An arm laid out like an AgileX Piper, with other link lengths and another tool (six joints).
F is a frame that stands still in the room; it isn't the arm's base.
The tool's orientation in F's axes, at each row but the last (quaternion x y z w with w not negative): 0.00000 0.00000 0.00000 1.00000; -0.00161 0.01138 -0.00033 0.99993; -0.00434 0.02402 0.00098 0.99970; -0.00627 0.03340 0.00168 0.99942; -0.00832 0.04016 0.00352 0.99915; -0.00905 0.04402 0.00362 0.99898
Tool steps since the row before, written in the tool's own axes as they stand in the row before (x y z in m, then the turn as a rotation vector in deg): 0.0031 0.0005 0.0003 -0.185 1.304 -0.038; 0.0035 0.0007 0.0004 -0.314 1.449 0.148; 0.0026 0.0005 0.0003 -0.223 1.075 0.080; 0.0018 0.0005 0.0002 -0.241 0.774 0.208; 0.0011 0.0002 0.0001 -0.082 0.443 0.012; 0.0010 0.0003 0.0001 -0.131 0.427 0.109
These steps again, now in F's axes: 0.0031 0.0005 0.0003 -0.185 1.304 -0.038; 0.0035 0.0007 0.0003 -0.310 1.450 0.150; 0.0026 0.0005 0.0002 -0.221 1.075 0.081; 0.0018 0.0005 0.0001 -0.230 0.776 0.214; 0.0011 0.0002 0.0000 -0.084 0.443 0.011; 0.0010 0.0003 0.0000 -0.124 0.428 0.113
